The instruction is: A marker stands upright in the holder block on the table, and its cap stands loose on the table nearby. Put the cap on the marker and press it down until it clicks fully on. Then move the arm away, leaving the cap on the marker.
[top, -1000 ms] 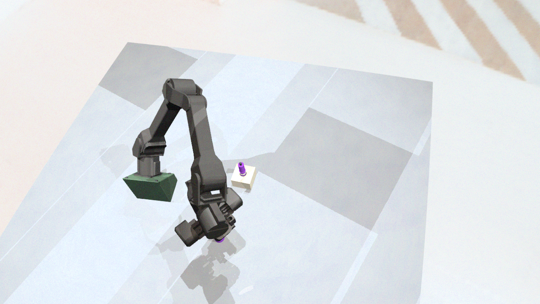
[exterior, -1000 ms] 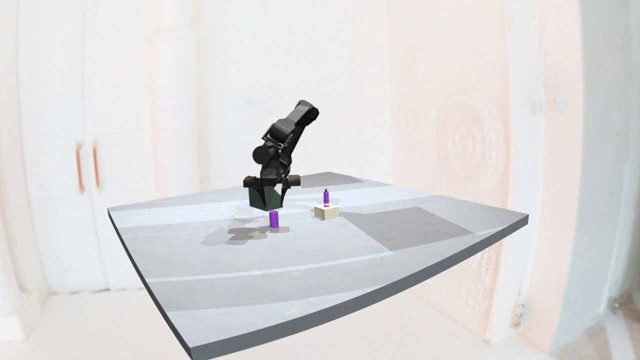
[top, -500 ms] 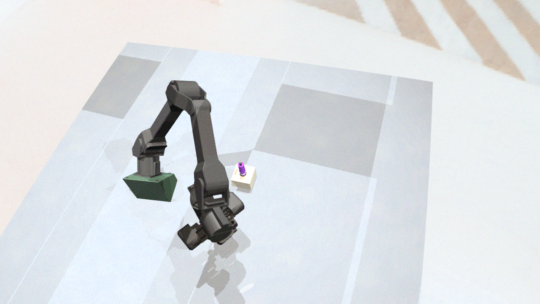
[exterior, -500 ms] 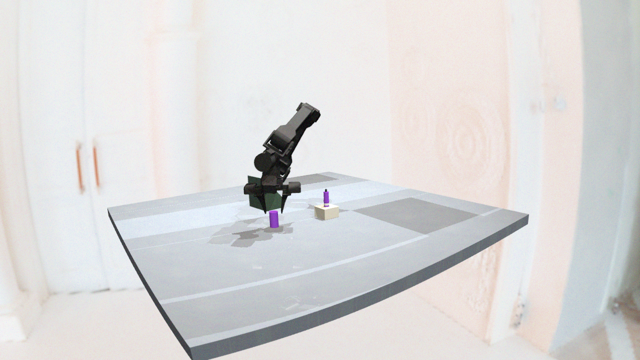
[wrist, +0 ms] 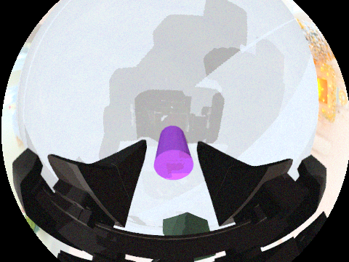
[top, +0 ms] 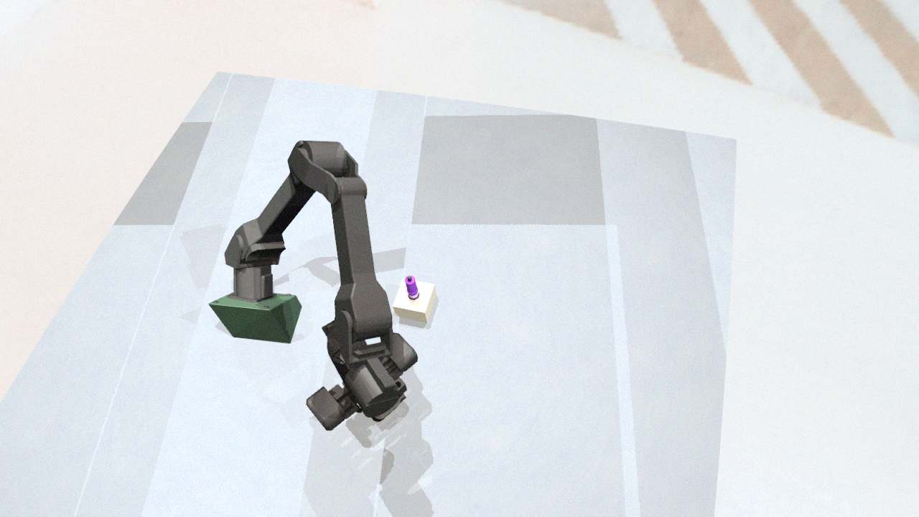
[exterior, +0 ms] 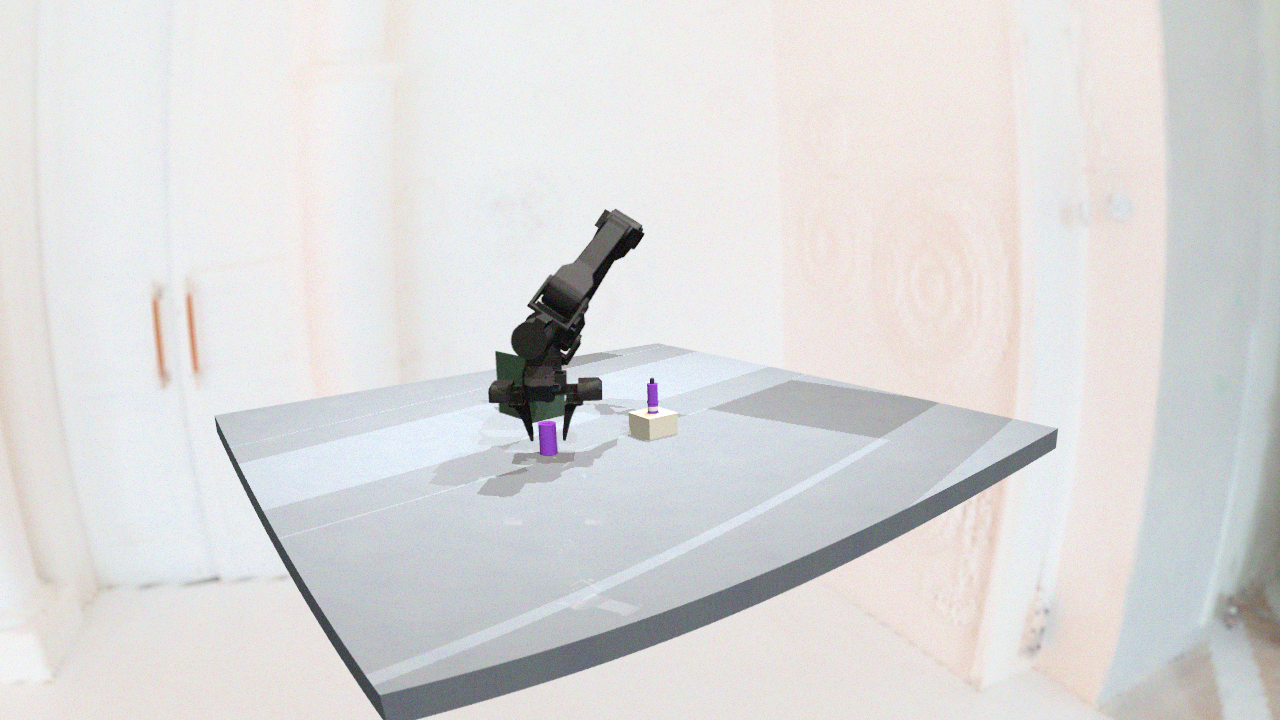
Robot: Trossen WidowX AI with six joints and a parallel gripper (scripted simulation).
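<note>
My gripper tip is now 21 cm to the right of the cream holder block. The rest, counted from my gripper tip: purple cap: right at my gripper tip.
</note>
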